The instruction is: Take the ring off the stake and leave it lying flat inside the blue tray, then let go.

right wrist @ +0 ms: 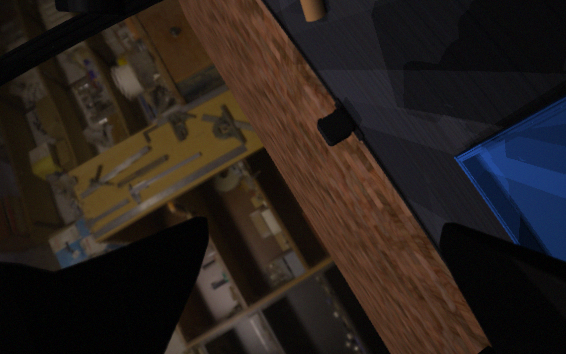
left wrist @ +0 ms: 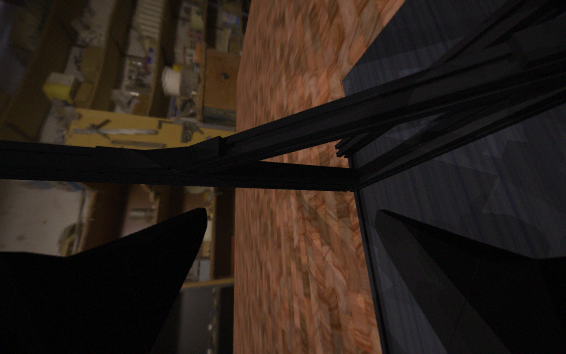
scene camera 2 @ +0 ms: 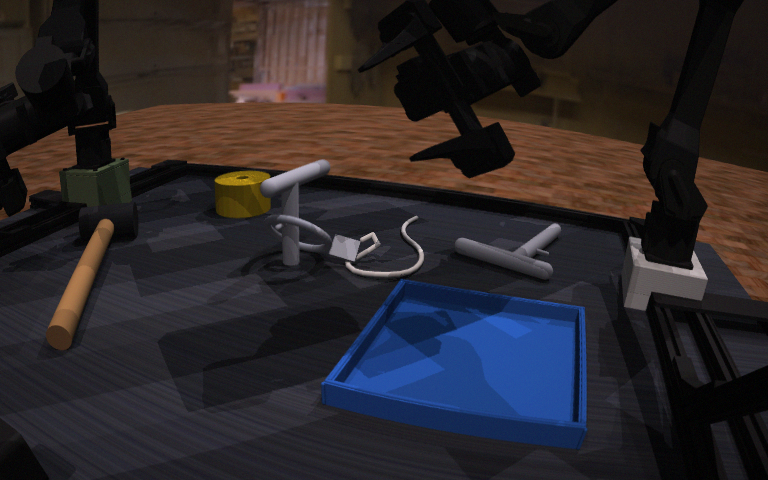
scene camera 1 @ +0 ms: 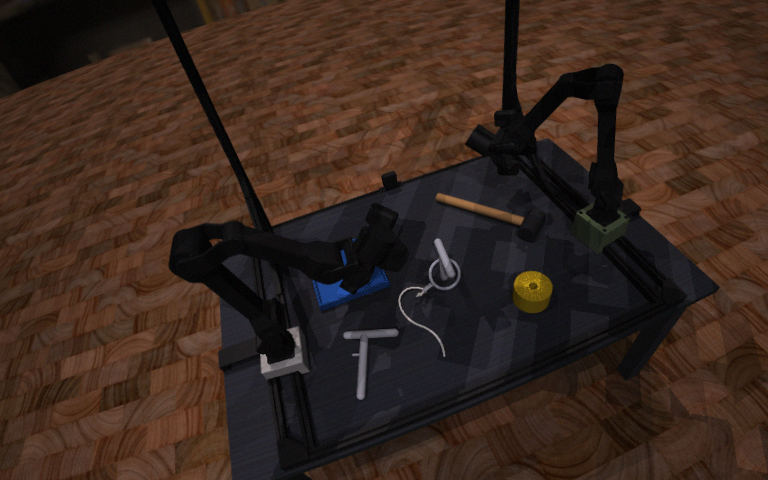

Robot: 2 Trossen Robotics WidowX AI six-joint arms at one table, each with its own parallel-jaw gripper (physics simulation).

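Places are measured from the left arm's base along level axes (x ahead, y left, z up), in millimetres.
Pixels of known places: left gripper, fingertip midpoint: (left wrist: 292,217); right gripper, fingertip midpoint: (right wrist: 324,231) (scene camera 2: 386,112); left arm's base, link origin: (scene camera 2: 93,164) (scene camera 1: 603,215); right arm's base, link origin: (scene camera 2: 666,256) (scene camera 1: 280,348).
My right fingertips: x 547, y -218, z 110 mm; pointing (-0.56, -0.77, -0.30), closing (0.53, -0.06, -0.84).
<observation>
Ahead of a thing's pixels: the offset from my right fingertips to its top centre. "spot": to the spot under its first point. Level surfaces: height alone.
A grey ring {spot: 141 mm back, 128 mm left, 170 mm down} (scene camera 1: 458,277) (scene camera 2: 310,226) sits around the post of the upright grey T-shaped stake {114 mm back, 108 mm left, 82 mm down} (scene camera 1: 443,257) (scene camera 2: 290,203), tilted and below its crossbar. A pale square tab {spot: 57 mm back, 106 mm left, 170 mm down} (scene camera 2: 344,247) is on the ring's side, beside a white cord {spot: 7 mm ahead, 193 mm left, 184 mm down} (scene camera 1: 423,326) (scene camera 2: 420,254). The blue tray {96 mm ahead, 74 mm right, 167 mm down} (scene camera 1: 356,301) (scene camera 2: 453,418) (right wrist: 487,197) lies flat with nothing in it in scene camera 2. My right gripper (scene camera 2: 385,114) (right wrist: 324,231) is open and empty, high above the table near the tray. My left gripper (left wrist: 292,217) is open and empty, far from the ring; in scene camera 1 it is at the back right.
A second grey T-shaped piece {163 mm ahead, 212 mm left, 170 mm down} (scene camera 1: 363,362) (scene camera 2: 501,257) lies on the table {190 mm down} (scene camera 1: 492,362). A mallet {349 mm back, 28 mm right, 140 mm down} (scene camera 1: 481,209) (scene camera 2: 82,283) (right wrist: 312,10) with a wooden handle lies behind the stake in scene camera 1. A yellow cylinder {260 mm back, 270 mm left, 140 mm down} (scene camera 1: 532,291) (scene camera 2: 242,195) stands to the stake's right there.
</observation>
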